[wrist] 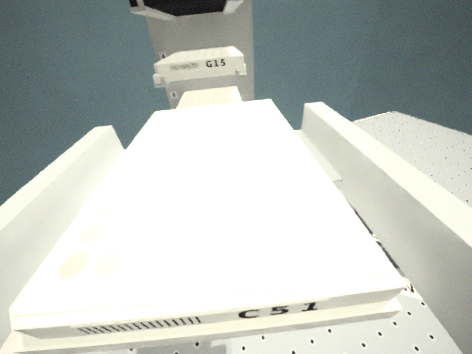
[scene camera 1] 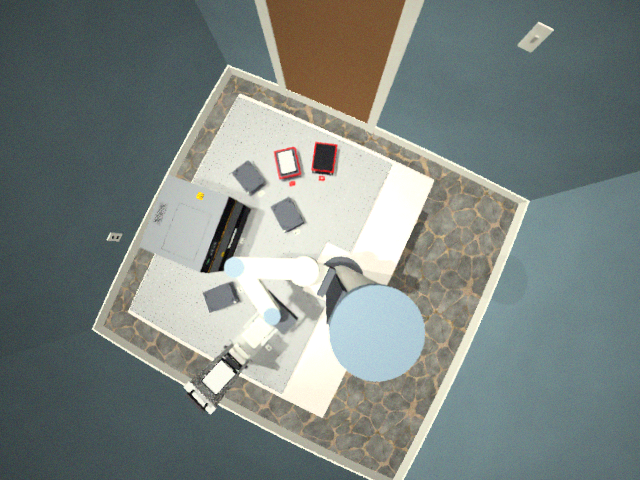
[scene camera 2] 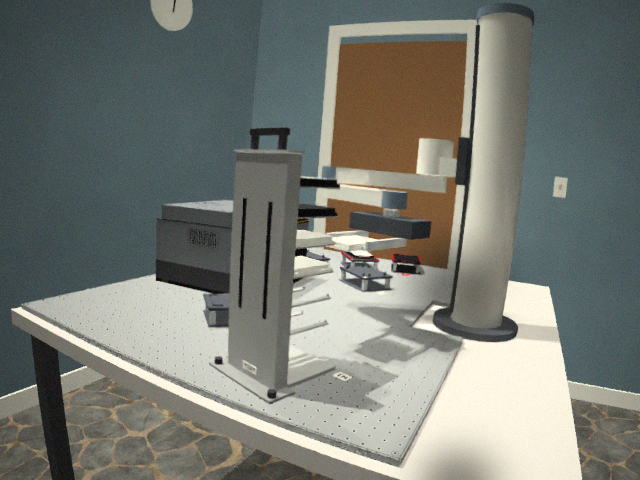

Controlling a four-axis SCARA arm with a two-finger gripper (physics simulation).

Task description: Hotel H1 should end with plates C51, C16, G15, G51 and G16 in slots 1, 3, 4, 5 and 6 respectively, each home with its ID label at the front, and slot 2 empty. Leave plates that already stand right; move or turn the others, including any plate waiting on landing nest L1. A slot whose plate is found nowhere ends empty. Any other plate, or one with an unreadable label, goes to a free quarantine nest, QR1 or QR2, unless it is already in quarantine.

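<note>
My gripper (scene camera 1: 241,348) (scene camera 2: 343,241) (wrist: 211,131) is shut on the white plate C51 (wrist: 200,210), held level with its C51 label facing the wrist camera. It is in the air in front of hotel H1 (scene camera 2: 255,232) (wrist: 240,30), beside the hotel's stacked plates. White plate G15 (wrist: 200,65) stands in the hotel, label facing the camera, by the number 4. Another white plate (scene camera 2: 312,266) (wrist: 210,96) stands below it; its label is hidden. Two black-sided plates (scene camera 2: 320,182) (scene camera 2: 316,211) stand above. The two lowest levels hold bare support arms in scene camera 2.
A grey instrument (scene camera 1: 180,227) (scene camera 2: 193,248) stands across the table. Grey nests (scene camera 1: 249,177) (scene camera 1: 287,214) (scene camera 1: 221,297) stand around it. One red-rimmed nest (scene camera 1: 298,174) bears a white-topped plate (scene camera 1: 287,161); another red-rimmed nest (scene camera 1: 313,159) has a dark top. The arm column (scene camera 2: 493,180) stands near the edge.
</note>
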